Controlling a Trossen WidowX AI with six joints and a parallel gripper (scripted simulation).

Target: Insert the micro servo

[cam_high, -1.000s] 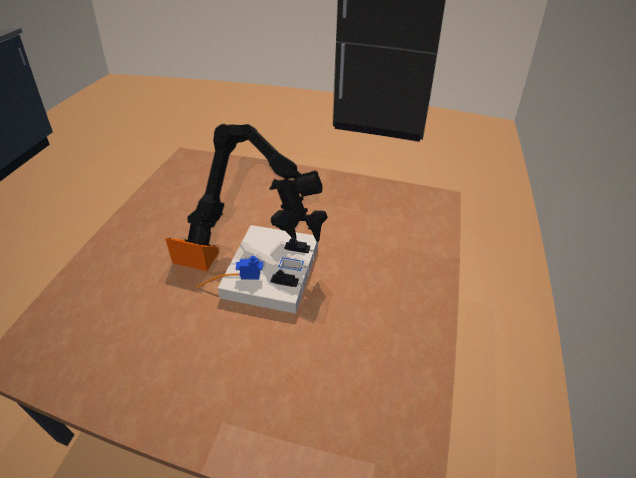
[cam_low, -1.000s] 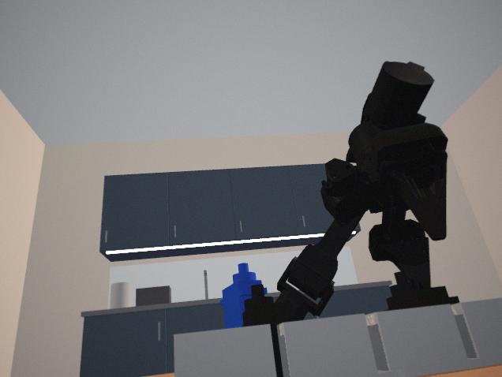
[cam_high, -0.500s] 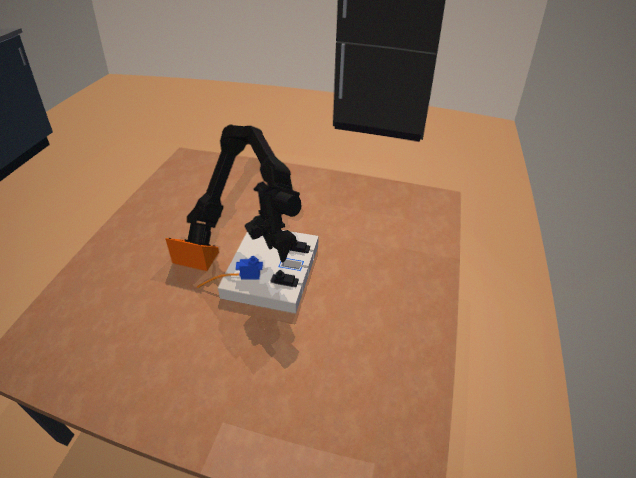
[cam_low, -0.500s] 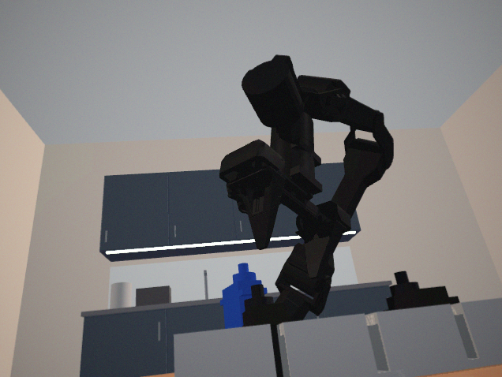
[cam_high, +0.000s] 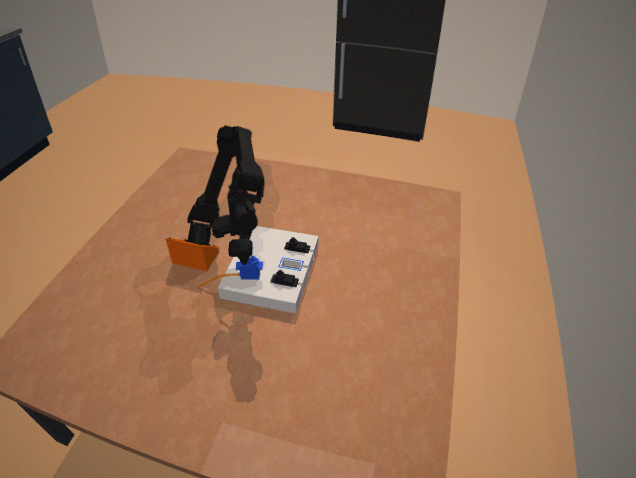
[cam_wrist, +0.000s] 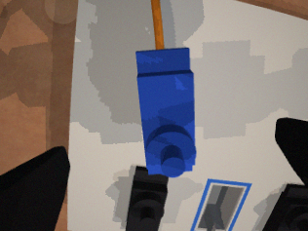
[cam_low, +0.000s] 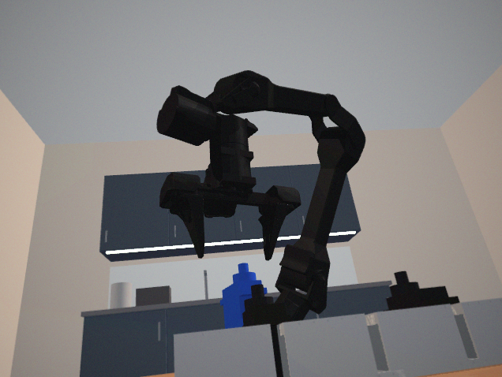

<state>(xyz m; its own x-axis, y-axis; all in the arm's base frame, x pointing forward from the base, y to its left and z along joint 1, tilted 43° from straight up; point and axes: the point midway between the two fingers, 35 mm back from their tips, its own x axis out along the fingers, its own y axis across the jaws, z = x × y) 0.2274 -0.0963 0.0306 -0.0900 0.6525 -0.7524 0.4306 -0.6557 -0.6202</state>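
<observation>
Right now the white deck is 1 cm behind my gripper tip, 8 cm to the left of it and 12 cm below it.
</observation>
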